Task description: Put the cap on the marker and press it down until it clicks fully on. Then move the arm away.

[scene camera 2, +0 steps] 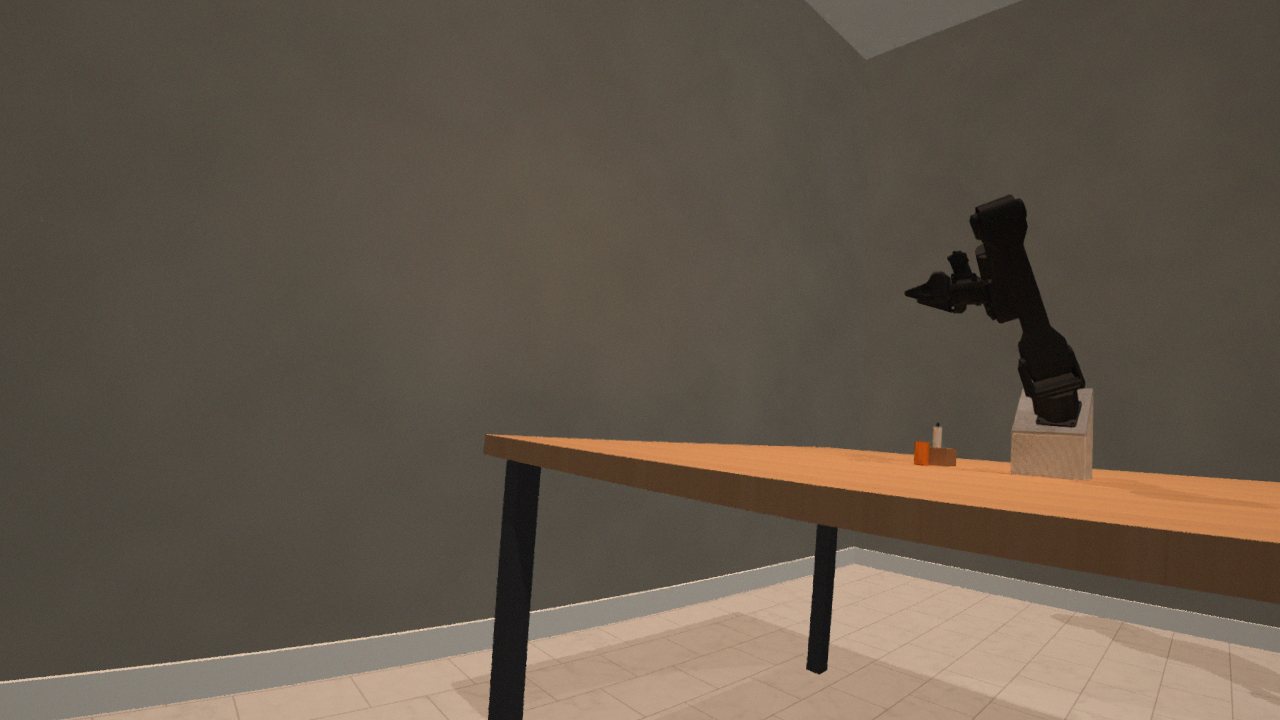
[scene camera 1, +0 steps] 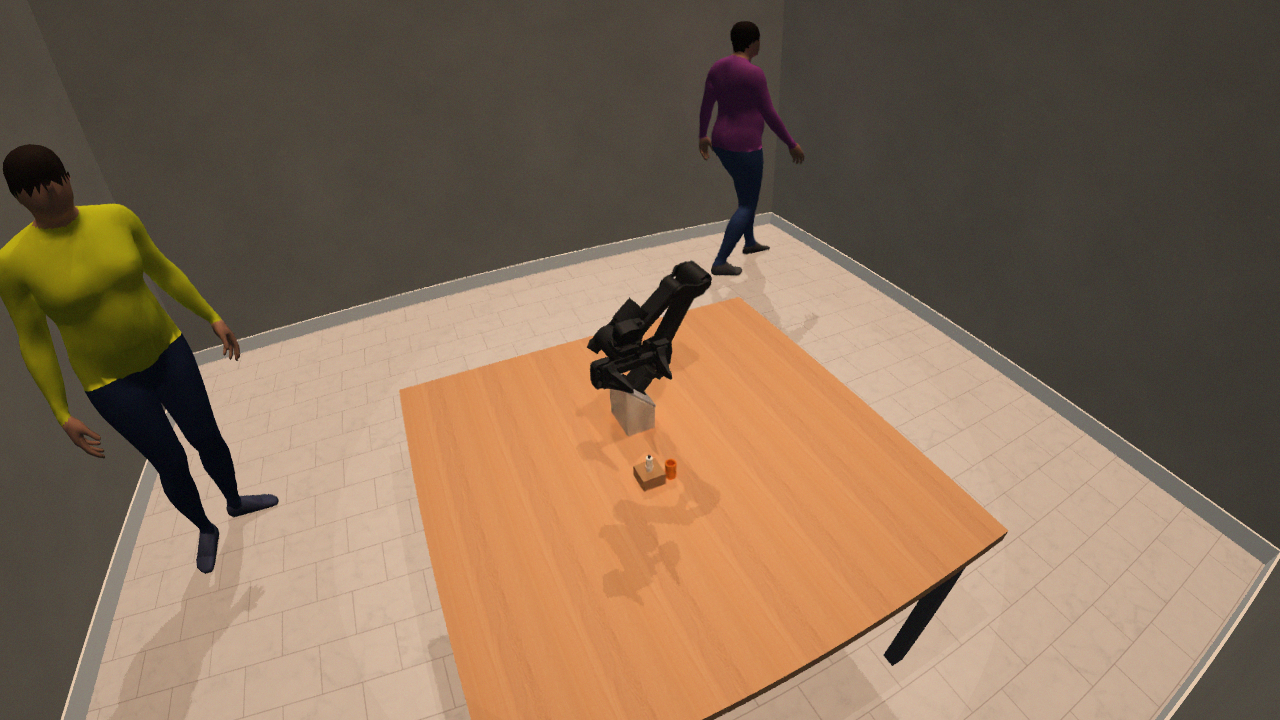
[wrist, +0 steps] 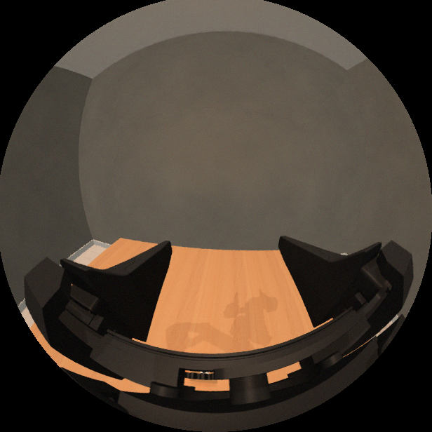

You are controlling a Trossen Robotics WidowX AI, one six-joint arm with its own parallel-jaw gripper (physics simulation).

my gripper: scene camera 2 911,297; scene camera 1 652,384; wrist 226,244
